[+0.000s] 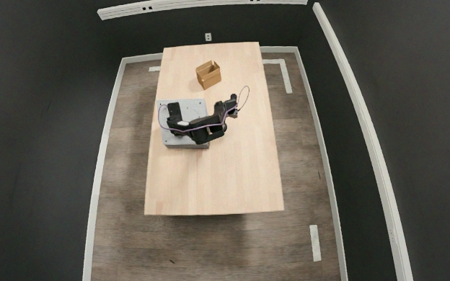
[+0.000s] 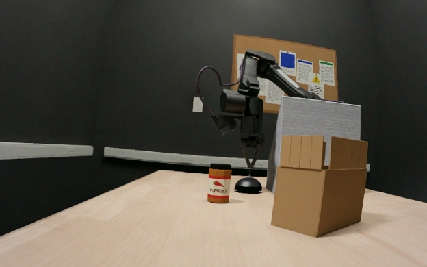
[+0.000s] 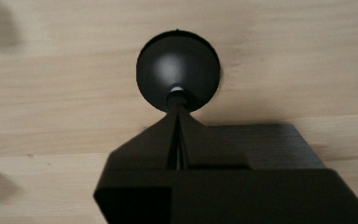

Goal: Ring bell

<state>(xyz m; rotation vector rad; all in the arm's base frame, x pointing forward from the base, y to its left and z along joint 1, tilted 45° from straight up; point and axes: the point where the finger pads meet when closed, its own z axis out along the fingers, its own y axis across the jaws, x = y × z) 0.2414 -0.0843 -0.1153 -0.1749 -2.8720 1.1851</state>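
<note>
Now: hand 30 mm above the round button. The rest, counted from my hand: paprika jar 190 mm to the left, 100 mm ahead, 40 mm below; bell 40 mm below.
</note>
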